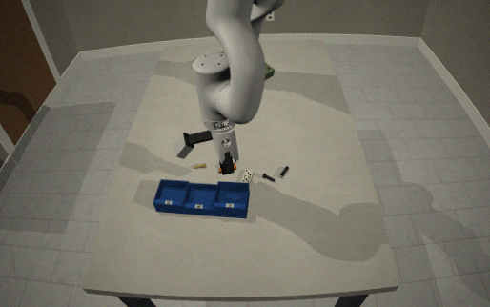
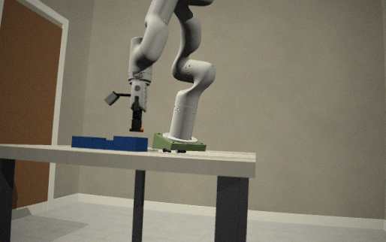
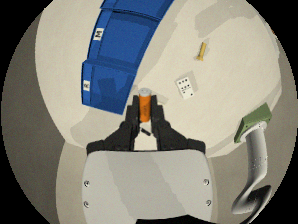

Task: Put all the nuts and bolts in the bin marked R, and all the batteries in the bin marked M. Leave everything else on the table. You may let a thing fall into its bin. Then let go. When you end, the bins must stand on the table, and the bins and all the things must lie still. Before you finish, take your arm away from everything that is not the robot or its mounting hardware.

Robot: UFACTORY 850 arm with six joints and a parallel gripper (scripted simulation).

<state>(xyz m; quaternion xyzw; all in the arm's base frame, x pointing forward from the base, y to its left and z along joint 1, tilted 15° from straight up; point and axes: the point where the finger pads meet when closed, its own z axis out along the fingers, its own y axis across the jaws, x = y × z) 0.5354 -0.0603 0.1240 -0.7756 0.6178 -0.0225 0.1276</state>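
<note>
The blue bin is 70 mm to the right of my hand, 70 mm below it and 50 mm ahead of it. Also, from my hand: orange battery 20 mm below; black bolt 110 mm to the left, 80 mm below, 20 mm behind; domino 80 mm below, 80 mm behind, 10 mm to the right.
</note>
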